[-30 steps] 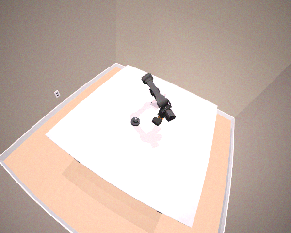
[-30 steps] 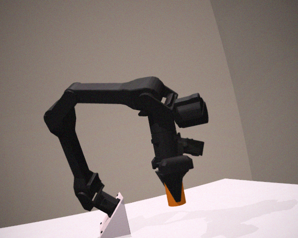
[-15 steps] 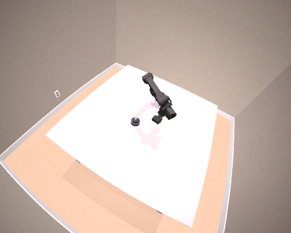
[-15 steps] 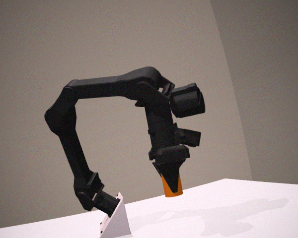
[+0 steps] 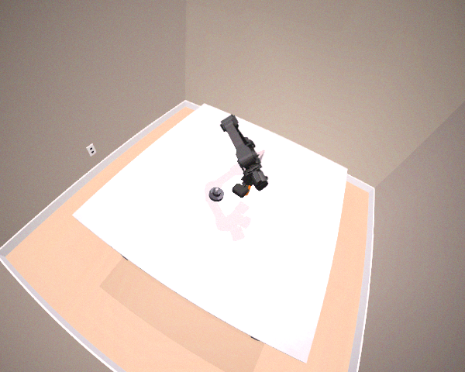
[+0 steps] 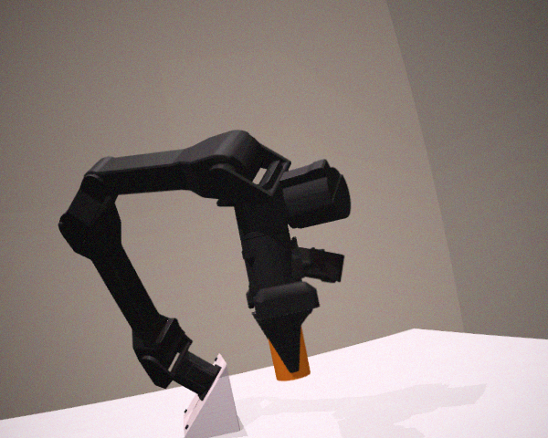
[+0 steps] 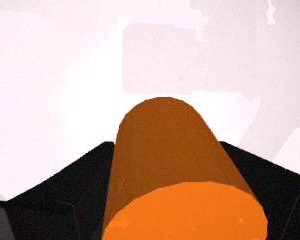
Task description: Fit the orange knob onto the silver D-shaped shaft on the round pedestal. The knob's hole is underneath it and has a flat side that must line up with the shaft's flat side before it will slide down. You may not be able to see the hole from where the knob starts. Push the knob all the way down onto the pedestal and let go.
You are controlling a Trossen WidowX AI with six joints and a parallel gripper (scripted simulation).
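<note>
My gripper tip is now 20 mm short of the pedestal with silver shaft, 140 mm to the left of it and 100 mm above it. Round my gripper tip: orange knob (30 mm above).
</note>
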